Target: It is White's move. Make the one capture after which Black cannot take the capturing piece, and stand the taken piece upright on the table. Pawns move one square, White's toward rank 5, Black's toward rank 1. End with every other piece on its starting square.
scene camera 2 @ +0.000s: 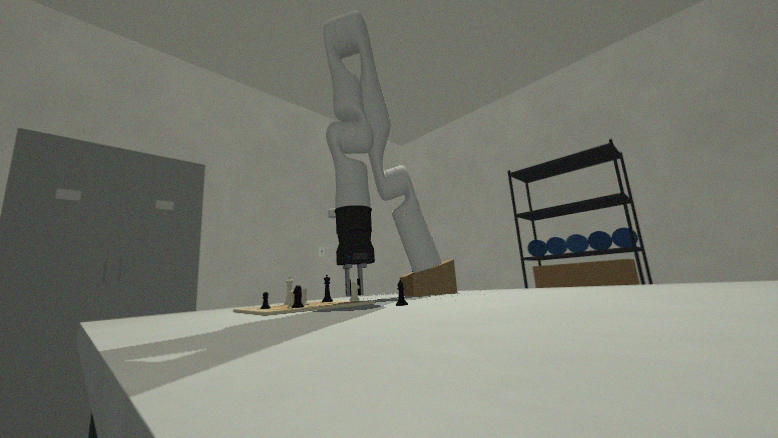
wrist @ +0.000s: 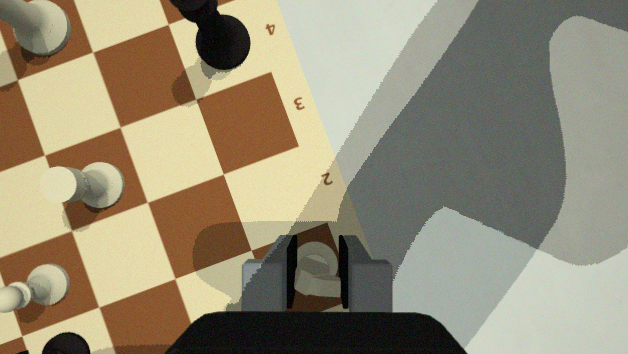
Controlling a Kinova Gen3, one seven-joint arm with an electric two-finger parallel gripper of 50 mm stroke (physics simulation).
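Places are measured from the arm's base along level axes (x ahead, y left, z up), in metres.
Where they show: gripper, fingertip midpoint: [scene camera 2: 354, 295] [wrist: 317, 259]; arm's base at its link origin: [scene camera 2: 427, 267].
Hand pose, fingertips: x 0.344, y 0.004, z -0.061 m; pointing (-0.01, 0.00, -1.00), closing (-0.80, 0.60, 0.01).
Things, the pixels of their top centre, and the offset from my fingertips. "spot": a spot on its surface instead. Level surfaces: height alone.
- white knight at its top centre: [wrist: 315, 286] [scene camera 2: 354, 281] 0.030 m up, 0.003 m ahead, 0.003 m left
- chessboard at its top centre: [wrist: 96, 179] [scene camera 2: 302, 305] 0.012 m down, 0.062 m ahead, 0.091 m right
- bishop at its top centre: [scene camera 2: 400, 279] 0.026 m up, 0.037 m ahead, 0.141 m left
- black king at its top centre: [scene camera 2: 326, 274] 0.052 m up, 0.025 m back, 0.107 m right
- white king at its top centre: [scene camera 2: 289, 276] 0.052 m up, 0.039 m ahead, 0.164 m right
- white rook at its top centre: [wrist: 58, 184] [scene camera 2: 303, 288] 0.021 m up, 0.062 m ahead, 0.088 m right
- white pawn at a spot on its surface: [wrist: 49, 284] spot: 0.004 m down, 0.103 m ahead, 0.063 m right
- black knight at its top centre: [scene camera 2: 297, 285] 0.028 m up, 0.121 m ahead, 0.034 m right
- black pawn at its top centre: [scene camera 2: 265, 292] 0.020 m up, 0.136 m ahead, 0.112 m right
- table at its surface level: 0.018 m down
My gripper [scene camera 2: 353, 294] [wrist: 317, 259] is shut on a white knight [scene camera 2: 354, 289] [wrist: 318, 286], upright over corner square E1 of the chessboard [scene camera 2: 255, 311] [wrist: 310, 127]. Its base is on or just above the board; which one, I cannot tell. A black piece, apparently a bishop [scene camera 2: 401, 294], stands upright on the table beside the board. The black king [scene camera 2: 326, 289] [wrist: 222, 42] stands on E4, the white king [scene camera 2: 289, 292] [wrist: 44, 30] on C5, the white rook [scene camera 2: 304, 296] [wrist: 102, 185] on C3, a white pawn [wrist: 49, 284] on B2 and the black knight [scene camera 2: 297, 297] [wrist: 66, 344] on B1.
A black pawn [scene camera 2: 265, 300] stands near the board's left end in the scene view. The arm rises from a wooden base block [scene camera 2: 435, 280] behind the table [scene camera 2: 462, 353]. A dark shelf rack [scene camera 2: 571, 206] stands by the right wall. Arm shadows cross the board and table.
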